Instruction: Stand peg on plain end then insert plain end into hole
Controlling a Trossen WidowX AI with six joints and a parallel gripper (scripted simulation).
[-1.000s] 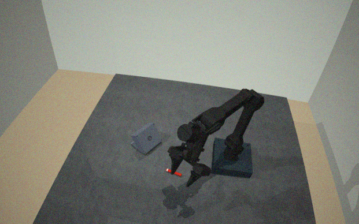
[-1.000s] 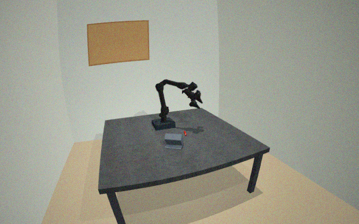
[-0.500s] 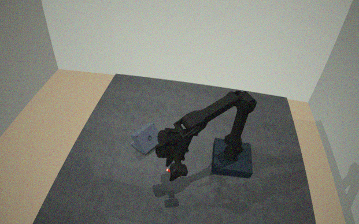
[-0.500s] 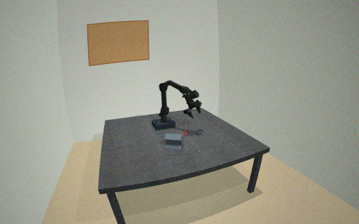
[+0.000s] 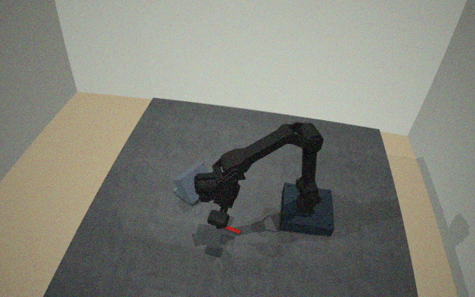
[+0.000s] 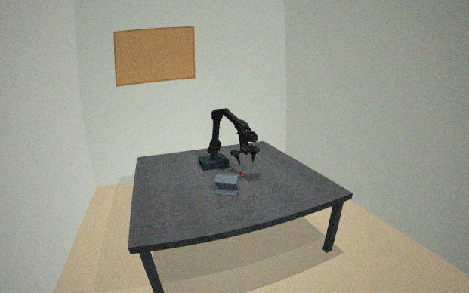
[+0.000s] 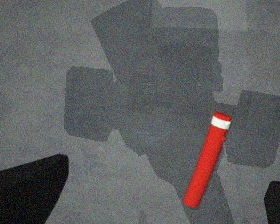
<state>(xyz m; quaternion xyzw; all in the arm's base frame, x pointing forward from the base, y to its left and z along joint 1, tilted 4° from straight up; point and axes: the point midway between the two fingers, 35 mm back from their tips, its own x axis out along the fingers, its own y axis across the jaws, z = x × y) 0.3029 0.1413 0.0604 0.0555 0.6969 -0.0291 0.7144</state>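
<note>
The red peg lies 10 mm behind my gripper tip, 30 mm to the right of it and 90 mm below it. Also, from my gripper tip: sloped panel: 140 mm ahead, 190 mm to the right, 50 mm below.
</note>
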